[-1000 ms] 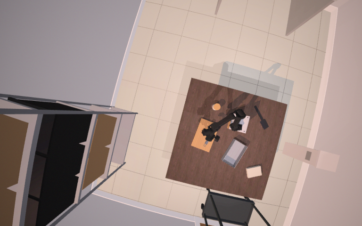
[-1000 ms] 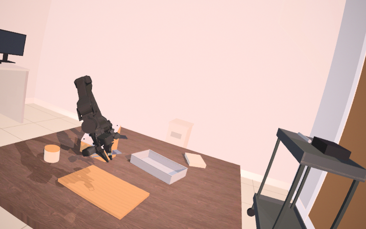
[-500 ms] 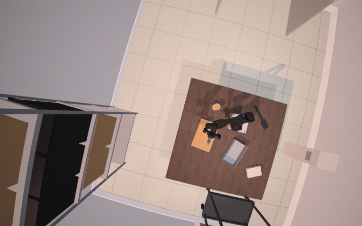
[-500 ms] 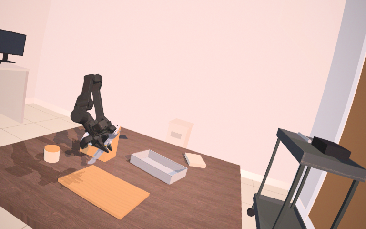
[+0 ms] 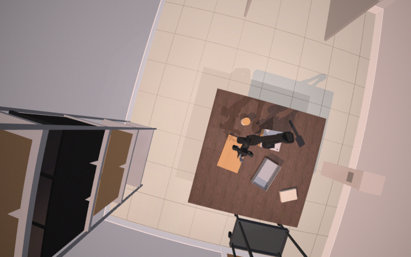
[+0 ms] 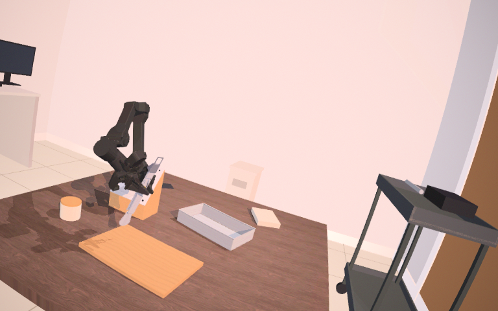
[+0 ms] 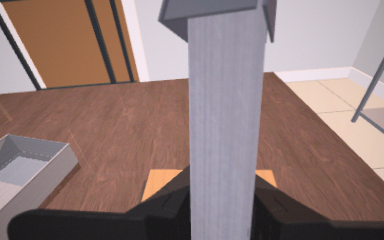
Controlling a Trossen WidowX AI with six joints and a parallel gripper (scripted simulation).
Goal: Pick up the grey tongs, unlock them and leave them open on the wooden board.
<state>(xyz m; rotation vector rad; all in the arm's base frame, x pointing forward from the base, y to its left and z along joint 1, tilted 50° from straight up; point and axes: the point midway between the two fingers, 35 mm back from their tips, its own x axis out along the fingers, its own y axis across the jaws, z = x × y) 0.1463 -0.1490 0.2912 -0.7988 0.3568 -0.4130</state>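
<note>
Right now my gripper tip is 230 mm above the wooden board. Round my gripper tip: beige block (370 mm ahead, 690 mm to the left, 220 mm below); black spatula (310 mm behind, 690 mm to the left, 230 mm below); roasting tin (160 mm ahead, 380 mm to the left, 210 mm below).
</note>
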